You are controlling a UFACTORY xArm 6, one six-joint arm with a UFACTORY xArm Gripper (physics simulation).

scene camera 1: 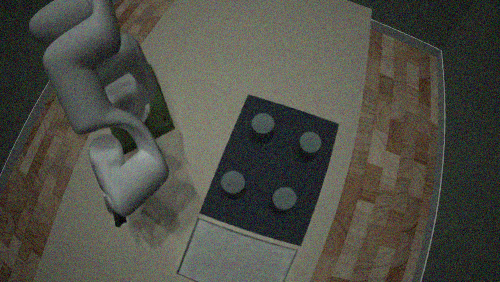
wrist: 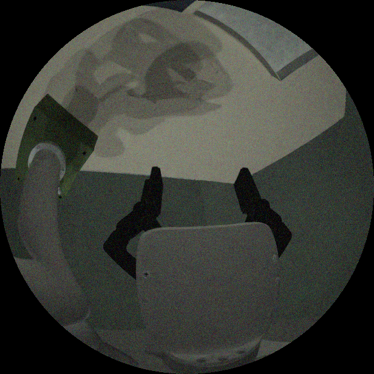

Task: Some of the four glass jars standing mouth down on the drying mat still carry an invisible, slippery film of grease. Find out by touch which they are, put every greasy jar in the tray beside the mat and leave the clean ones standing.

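Note:
Four grey-green round jars stand apart on the dark drying mat (scene camera 1: 270, 155): a back left jar (scene camera 1: 263, 123), a back right jar (scene camera 1: 310, 142), a front left jar (scene camera 1: 233, 182) and a front right jar (scene camera 1: 284, 198). The pale tray (scene camera 1: 235, 250) (wrist: 260, 35) lies against the mat's front edge, and its floor shows no jar. My gripper (wrist: 200, 175) is open with nothing between its two black fingers. In the scene view it is mostly hidden under the wrist, left of the mat and tray. The jars do not show in the wrist view. Grease cannot be seen on any jar.
The arm (scene camera 1: 80, 90) (wrist: 45, 220) rises from a green base plate (scene camera 1: 161, 107) (wrist: 60, 130) left of the mat. Its shadow falls on the cream table top (scene camera 1: 210, 50) (wrist: 280, 115) between the gripper and the mat. A wood parquet floor (scene camera 1: 395, 150) borders the table top.

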